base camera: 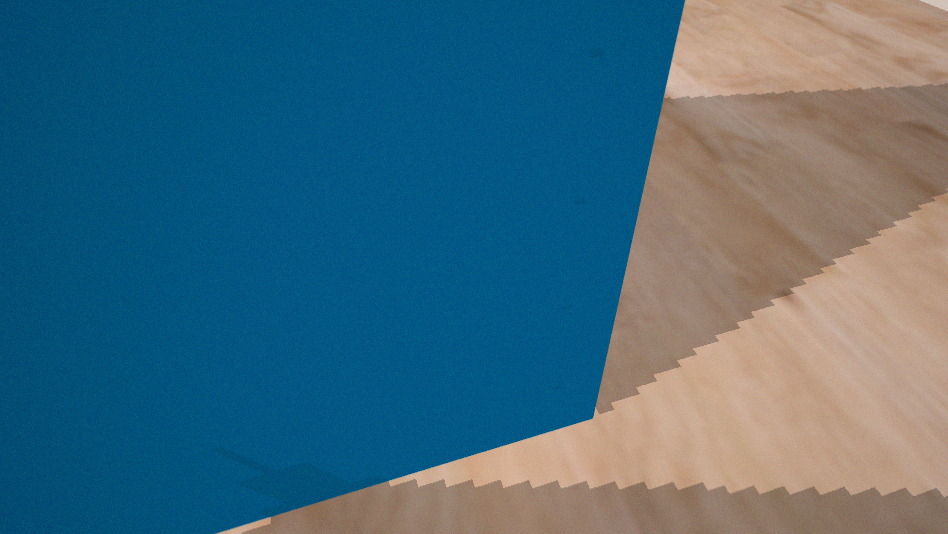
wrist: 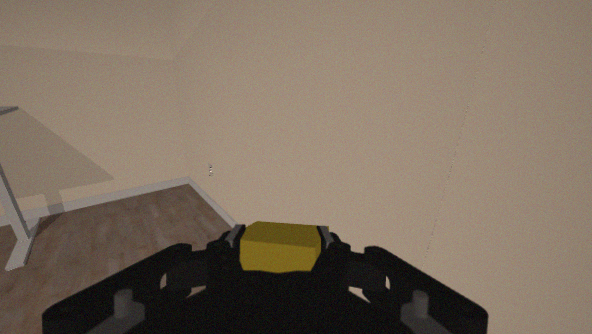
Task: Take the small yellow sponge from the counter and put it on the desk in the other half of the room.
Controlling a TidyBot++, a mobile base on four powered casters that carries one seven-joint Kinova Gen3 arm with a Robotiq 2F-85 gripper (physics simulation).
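Frame: origin at the arm's base, x ahead, y left, z up, level; metres.
Where they show: gripper, fingertip midpoint: [wrist: 281,237].
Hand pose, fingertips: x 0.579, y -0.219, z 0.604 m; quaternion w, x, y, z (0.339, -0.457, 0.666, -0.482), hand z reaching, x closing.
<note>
After its pixels a point has its place.
The small yellow sponge [wrist: 280,259] @(x 0.549, y -0.209, z 0.612 m) is held between the fingertips of my gripper [wrist: 281,237] @(x 0.579, y -0.219, z 0.604 m), low in the middle of the wrist view. My gripper is shut on it, with a finger pad against each side. Part of what looks like the desk [wrist: 19,222] @(x 2.382, y 1.128, z -0.221 m) shows at the left edge of the wrist view: a pale upright leg with a foot on the floor, and a thin top edge above. Its top surface is hidden. The counter does not show in either view.
A large blue panel [base camera: 318,232] @(x 0.258, y 0.072, z -0.186 m) fills the left and middle of the base view, standing close on the wood floor [base camera: 782,398] @(x 0.320, y -0.193, z -0.397 m) [wrist: 145,230] @(x 2.282, y 0.354, z -0.397 m). A beige wall [wrist: 360,125] @(x 1.062, y -0.676, z 0.605 m) with a white baseboard [wrist: 125,193] @(x 2.996, y 0.658, z -0.348 m) meets in a corner left of the gripper.
</note>
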